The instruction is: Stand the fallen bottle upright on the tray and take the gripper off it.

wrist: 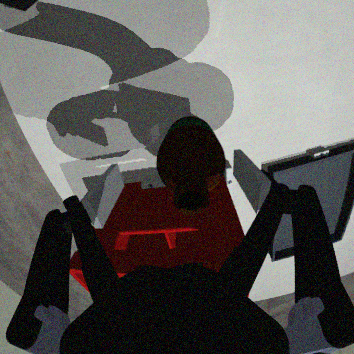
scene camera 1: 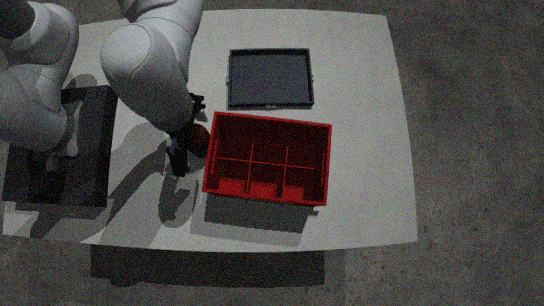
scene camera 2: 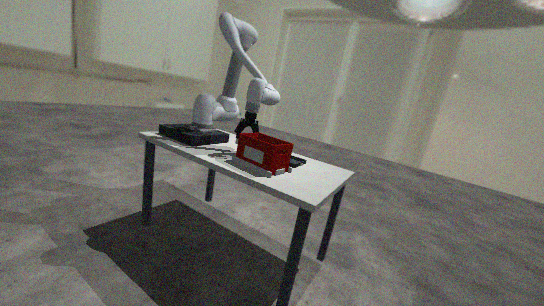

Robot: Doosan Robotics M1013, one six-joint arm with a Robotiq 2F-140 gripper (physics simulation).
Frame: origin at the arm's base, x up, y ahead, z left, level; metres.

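Seen in the pictures: gripper, fingertip midpoint: (wrist: 175,168) (scene camera 1: 196,144); arm's base at its link origin: (scene camera 1: 58,131) (scene camera 2: 201,129).
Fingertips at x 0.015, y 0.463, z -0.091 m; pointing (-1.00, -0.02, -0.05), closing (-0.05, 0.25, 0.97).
Pixels of each thing's middle, then the offset from my fingertips to it. Level surfaces: height alone.
- dark brown bottle at the middle of its body: (wrist: 190,158) (scene camera 1: 196,138) dy -0.002, dx -0.007, dz +0.018 m
- red crate at the middle of its body: (wrist: 178,268) (scene camera 1: 268,163) (scene camera 2: 263,152) dy +0.181, dx +0.003, dz -0.069 m
- white table at its surface level: dx -0.085 m
The dark brown bottle (scene camera 1: 199,140) (wrist: 191,155) is close beside the left end of the red crate, off the tray, partly covered by the arm in scene camera 1. In the wrist view its wide body is above and its narrower neck below; its exact tilt is unclear. It does not show in scene camera 2. My gripper (scene camera 1: 189,132) (scene camera 2: 247,134) (wrist: 175,168) is open, its fingers spread to both sides of the bottle in the wrist view, not closed on it. The dark tray (scene camera 1: 270,77) (scene camera 2: 299,161) (wrist: 320,195) lies flat behind the crate.
The red crate (scene camera 1: 267,119) (scene camera 2: 280,159) (wrist: 165,212), with high walls and inner dividers, stands right of the bottle, near the tray. The arm's black base block (scene camera 1: 95,185) (scene camera 2: 192,136) is at the left end of the white table (scene camera 1: 360,150) (scene camera 2: 320,180).
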